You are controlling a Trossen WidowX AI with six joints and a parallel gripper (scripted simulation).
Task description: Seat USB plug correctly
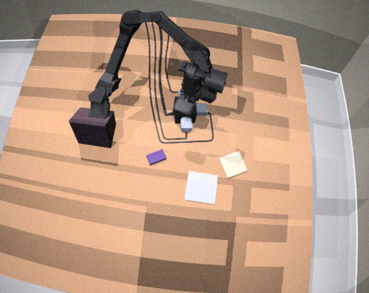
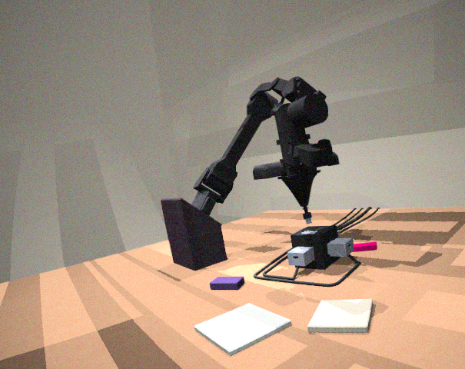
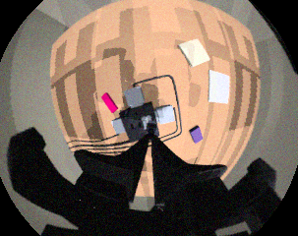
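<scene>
Right now the grey USB plug is 20 mm below my gripper tip. Round my gripper tip: purple block 170 mm to the right, 130 mm below, 80 mm behind; then USB socket 70 mm below, 10 mm to the left; then pink block 130 mm to the left, 130 mm below, 50 mm ahead.
</scene>
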